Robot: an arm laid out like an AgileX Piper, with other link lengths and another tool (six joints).
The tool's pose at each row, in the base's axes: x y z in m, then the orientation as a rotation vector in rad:
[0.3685 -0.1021 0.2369 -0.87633 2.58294 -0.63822]
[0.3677 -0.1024 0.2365 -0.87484 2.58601 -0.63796]
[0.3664 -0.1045 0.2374 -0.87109 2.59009 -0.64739]
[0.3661 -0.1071 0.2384 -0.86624 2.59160 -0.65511]
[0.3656 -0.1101 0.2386 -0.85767 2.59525 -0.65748]
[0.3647 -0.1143 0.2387 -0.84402 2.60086 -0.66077]
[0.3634 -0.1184 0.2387 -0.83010 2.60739 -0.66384]
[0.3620 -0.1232 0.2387 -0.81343 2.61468 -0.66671]
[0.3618 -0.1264 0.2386 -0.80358 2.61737 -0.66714]
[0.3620 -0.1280 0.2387 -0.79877 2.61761 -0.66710]
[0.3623 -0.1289 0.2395 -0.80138 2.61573 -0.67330]
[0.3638 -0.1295 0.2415 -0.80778 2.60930 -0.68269]
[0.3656 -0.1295 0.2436 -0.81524 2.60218 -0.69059]
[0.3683 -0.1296 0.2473 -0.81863 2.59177 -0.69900]
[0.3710 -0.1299 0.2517 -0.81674 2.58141 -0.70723]
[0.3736 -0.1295 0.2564 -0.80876 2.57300 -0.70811]
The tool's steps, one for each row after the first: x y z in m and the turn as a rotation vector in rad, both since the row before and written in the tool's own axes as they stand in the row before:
[0.0009 0.0004 0.0001 -0.00111 0.00242 0.00119]
[0.0022 -0.0013 -0.0007 0.00451 0.00698 0.00121]
[0.0017 -0.0022 -0.0002 0.00479 0.00398 0.00218]
[0.0022 -0.0020 0.0006 0.00156 0.00337 0.00571]
[0.0033 -0.0026 0.0009 0.00228 0.00504 0.00915]
[0.0035 -0.0023 0.0008 0.00180 0.00579 0.00936]
[0.0040 -0.0028 0.0010 0.00187 0.00624 0.01129]
[0.0021 -0.0022 0.0011 0.00100 0.00181 0.00685]
[0.0008 -0.0013 0.0005 0.00077 -0.00014 0.00338]
[0.0002 -0.0012 -0.0002 0.00388 0.00096 -0.00285]
[-0.0012 -0.0021 -0.0008 0.00684 -0.00148 -0.00604]
[-0.0018 -0.0019 -0.0010 0.00605 -0.00256 -0.00656]
[-0.0026 -0.0032 -0.0019 0.00846 -0.00545 -0.00381]
[-0.0026 -0.0038 -0.0023 0.00936 -0.00578 -0.00008]
[-0.0030 -0.0034 -0.0028 0.00554 -0.00743 0.00550]

